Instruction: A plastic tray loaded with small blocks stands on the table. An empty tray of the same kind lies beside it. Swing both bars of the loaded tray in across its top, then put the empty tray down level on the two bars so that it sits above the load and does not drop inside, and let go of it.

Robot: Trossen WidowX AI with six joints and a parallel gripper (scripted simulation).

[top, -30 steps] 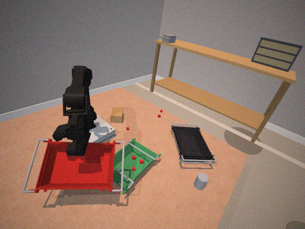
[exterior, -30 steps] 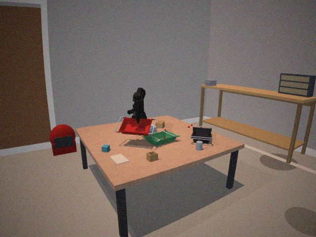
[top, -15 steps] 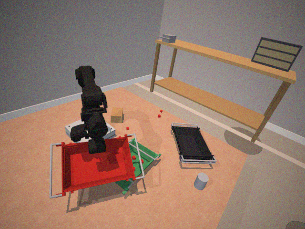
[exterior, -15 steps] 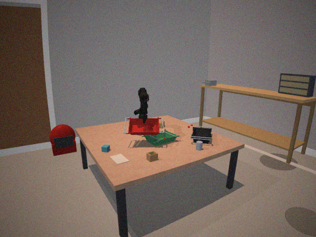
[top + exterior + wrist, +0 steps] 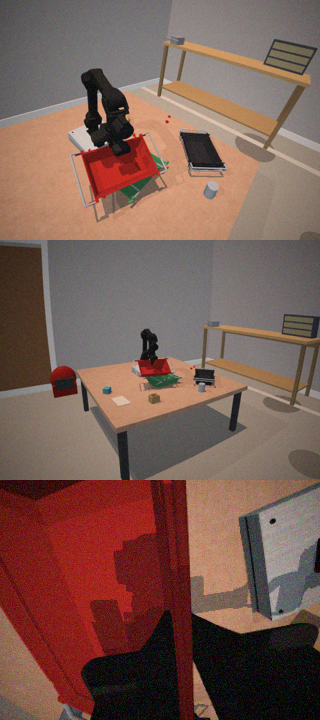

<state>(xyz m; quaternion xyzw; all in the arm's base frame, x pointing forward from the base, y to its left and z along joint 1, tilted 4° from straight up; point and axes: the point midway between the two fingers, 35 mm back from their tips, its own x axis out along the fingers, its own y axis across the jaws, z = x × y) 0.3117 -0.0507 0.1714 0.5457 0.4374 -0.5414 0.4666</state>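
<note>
The red tray lies 8 cm ahead of my gripper tip and 1 cm to the right of it. Also, from my gripper tip: grey cylinder 36 cm ahead, 31 cm to the left, 15 cm below; white card 25 cm ahead, 38 cm to the right, 18 cm below; teal cube 5 cm ahead, 44 cm to the right, 16 cm below.
</note>
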